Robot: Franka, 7 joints.
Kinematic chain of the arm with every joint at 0, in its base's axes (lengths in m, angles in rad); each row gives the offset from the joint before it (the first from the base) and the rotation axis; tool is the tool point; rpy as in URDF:
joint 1: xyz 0 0 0.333 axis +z
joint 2: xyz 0 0 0 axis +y
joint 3: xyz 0 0 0.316 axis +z
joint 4: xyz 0.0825 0 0 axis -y
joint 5: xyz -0.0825 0 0.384 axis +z
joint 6: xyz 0 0 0 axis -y
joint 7: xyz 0.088 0 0 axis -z
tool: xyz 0 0 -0.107 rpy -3.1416 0 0
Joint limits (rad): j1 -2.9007..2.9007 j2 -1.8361..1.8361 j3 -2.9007..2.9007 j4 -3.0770..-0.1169 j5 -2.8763..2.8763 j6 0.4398..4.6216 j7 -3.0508..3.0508
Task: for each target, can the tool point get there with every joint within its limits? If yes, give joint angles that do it. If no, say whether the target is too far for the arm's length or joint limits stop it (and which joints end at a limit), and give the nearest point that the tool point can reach.
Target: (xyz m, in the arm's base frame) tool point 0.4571 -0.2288 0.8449
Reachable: yes | joints -1.0173 0.6476 1.0558 -0.4119 0.8000 0.9475 -1.3689
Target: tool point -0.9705 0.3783 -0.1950
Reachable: no: too far | nearest point -0.7129 0.2779 -0.0549 | short by 0.310 m
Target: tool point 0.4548 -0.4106 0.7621
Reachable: yes | joints -0.1878 0.3490 -0.9573 -1.0053 -2.1122 3.4378 -1.9321
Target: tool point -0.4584 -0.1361 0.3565
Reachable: yes | joints -1.6398 0.5610 -1.0134 -2.1815 1.8915 3.7717 2.0709
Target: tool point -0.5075 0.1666 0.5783
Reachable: yes | joints -1.6555 -1.1905 -1.0470 -2.1346 0.9764 3.5534 -1.1372
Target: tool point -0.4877 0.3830 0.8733
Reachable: yes | joints -0.4688 -1.1639 0.1919 -0.4686 0.9800 1.7948 -1.5452
